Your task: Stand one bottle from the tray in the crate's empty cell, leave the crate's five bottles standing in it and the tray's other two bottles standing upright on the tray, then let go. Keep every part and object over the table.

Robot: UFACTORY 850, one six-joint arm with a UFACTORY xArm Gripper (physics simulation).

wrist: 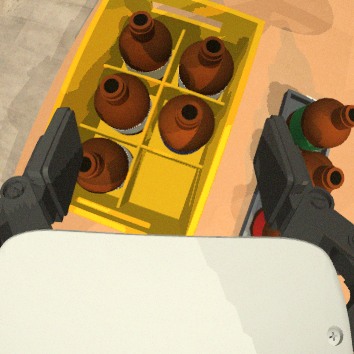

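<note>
My gripper [168, 132] is open and empty, its fingers wide apart above the crate's near part and the gap beside the tray. The yellow crate [245, 75] holds five brown bottles standing upright: one bottle [145, 47] far left, one [206, 67] far right, one [121, 102] middle left, one [186, 127] middle right and one [106, 167] near left. The empty cell [162, 187] is near right. On the grey tray [287, 107] stand a green-labelled bottle [325, 124], a second bottle [320, 170] partly behind the right finger, and a red-labelled bottle [259, 224], mostly hidden by that finger.
The orange-tan table top [240, 145] shows between the crate and the tray. The grey floor [35, 65] shows beyond the table's edge at the upper left. The crate's walls and dividers rise around its cells. The white gripper housing hides the bottom of the view.
</note>
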